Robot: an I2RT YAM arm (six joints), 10 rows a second.
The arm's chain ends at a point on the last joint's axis. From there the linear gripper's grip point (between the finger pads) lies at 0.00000 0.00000 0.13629 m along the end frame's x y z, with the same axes.
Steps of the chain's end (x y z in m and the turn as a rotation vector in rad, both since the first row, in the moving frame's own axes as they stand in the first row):
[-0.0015, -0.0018, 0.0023, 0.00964, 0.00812, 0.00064]
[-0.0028, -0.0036, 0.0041, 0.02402, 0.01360, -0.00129]
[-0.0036, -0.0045, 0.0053, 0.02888, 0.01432, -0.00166]
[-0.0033, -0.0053, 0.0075, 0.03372, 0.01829, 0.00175]
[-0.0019, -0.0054, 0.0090, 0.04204, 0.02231, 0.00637]
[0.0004, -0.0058, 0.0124, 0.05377, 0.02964, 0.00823]
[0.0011, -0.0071, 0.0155, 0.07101, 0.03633, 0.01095]
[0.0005, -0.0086, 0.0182, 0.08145, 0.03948, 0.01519]
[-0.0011, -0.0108, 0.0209, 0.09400, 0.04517, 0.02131]
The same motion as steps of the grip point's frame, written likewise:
[-0.0004, -0.0031, 0.0023, 0.00964, 0.00812, 0.00064]
[-0.0009, -0.0069, 0.0040, 0.02402, 0.01360, -0.00129]
[-0.0017, -0.0084, 0.0052, 0.02888, 0.01432, -0.00166]
[-0.0008, -0.0099, 0.0074, 0.03372, 0.01829, 0.00175]
[0.0012, -0.0111, 0.0088, 0.04204, 0.02231, 0.00637]
[0.0045, -0.0131, 0.0121, 0.05377, 0.02964, 0.00823]
[0.0061, -0.0167, 0.0151, 0.07101, 0.03633, 0.01095]
[0.0060, -0.0196, 0.0176, 0.08145, 0.03948, 0.01519]
[0.0052, -0.0235, 0.0202, 0.09400, 0.04517, 0.02131]

